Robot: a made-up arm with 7 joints. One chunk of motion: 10 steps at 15 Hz.
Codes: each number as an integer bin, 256 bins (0 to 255) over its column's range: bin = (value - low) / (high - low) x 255, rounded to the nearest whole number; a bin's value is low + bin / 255 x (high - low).
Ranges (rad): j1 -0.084..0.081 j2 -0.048..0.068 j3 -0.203..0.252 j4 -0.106..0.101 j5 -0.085..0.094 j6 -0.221..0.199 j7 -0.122..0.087
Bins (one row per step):
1: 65 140 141 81 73 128 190
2: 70 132 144 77 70 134 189
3: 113 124 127 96 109 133 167
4: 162 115 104 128 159 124 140
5: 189 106 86 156 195 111 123
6: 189 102 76 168 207 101 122
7: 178 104 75 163 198 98 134
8: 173 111 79 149 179 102 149
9: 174 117 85 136 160 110 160
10: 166 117 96 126 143 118 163
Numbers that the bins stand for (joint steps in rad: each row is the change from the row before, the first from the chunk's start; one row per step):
1: -0.04194 0.01569 0.04859 -0.04025 -0.03376 -0.01018 0.03373
2: -0.03871 0.01205 0.05394 -0.04349 -0.03586 -0.00029 0.03291
3: -0.01088 0.00841 0.02361 -0.02807 -0.00849 -0.00194 0.01487
4: 0.02082 0.00431 -0.01743 -0.00209 0.02661 -0.01676 -0.00725
5: 0.03829 0.00022 -0.04955 0.02064 0.05188 -0.03818 -0.02119
6: 0.03829 -0.00160 -0.06739 0.03038 0.06031 -0.05465 -0.02201
7: 0.03118 -0.00069 -0.06918 0.02632 0.05399 -0.05959 -0.01217
8: 0.02794 0.00249 -0.06204 0.01495 0.04065 -0.05300 0.00012
9: 0.02859 0.00522 -0.05133 0.00440 0.02731 -0.03982 0.00914
10: 0.02341 0.00522 -0.03171 -0.00372 0.01538 -0.02665 0.01160

